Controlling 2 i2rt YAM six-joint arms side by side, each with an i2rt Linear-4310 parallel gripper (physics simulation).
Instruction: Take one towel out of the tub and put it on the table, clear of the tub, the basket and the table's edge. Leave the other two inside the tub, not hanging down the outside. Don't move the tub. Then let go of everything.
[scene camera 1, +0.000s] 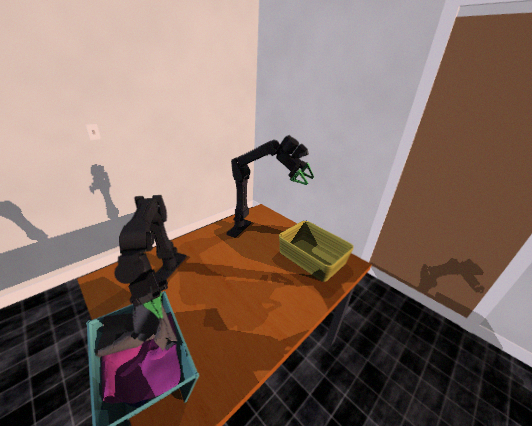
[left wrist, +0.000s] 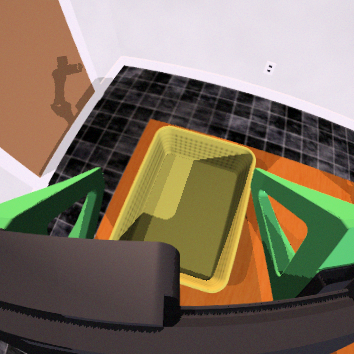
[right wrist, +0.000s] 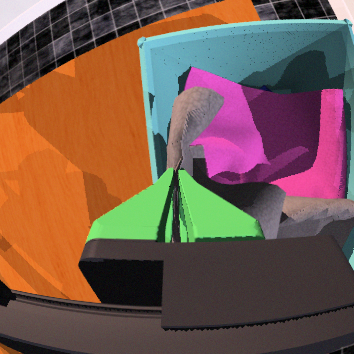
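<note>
A teal tub (scene camera 1: 92, 350) (right wrist: 225, 50) stands on the table at the lower left in scene camera 1. My right gripper (scene camera 1: 160, 316) (right wrist: 175, 176) is above the tub's inside near one wall, shut on the grey towel (scene camera 1: 167, 334) (right wrist: 192, 112). The towel is pinched thinly at the fingertips, partly raised, with the rest lying in the tub. A magenta towel (scene camera 1: 162, 367) (right wrist: 235, 112) lies beside it inside the tub. A small dark-blue piece (right wrist: 266, 88) shows behind the magenta one; the rest is hidden. My left gripper (scene camera 1: 309, 180) (left wrist: 177, 175) is open and empty, high above the basket.
A yellow basket (scene camera 1: 305, 257) (left wrist: 170, 192), empty, stands near the right end of the orange table (scene camera 1: 225, 300) (right wrist: 50, 200). The table's long edge runs diagonally along the lower right in scene camera 1, with dark tiled floor beyond it.
</note>
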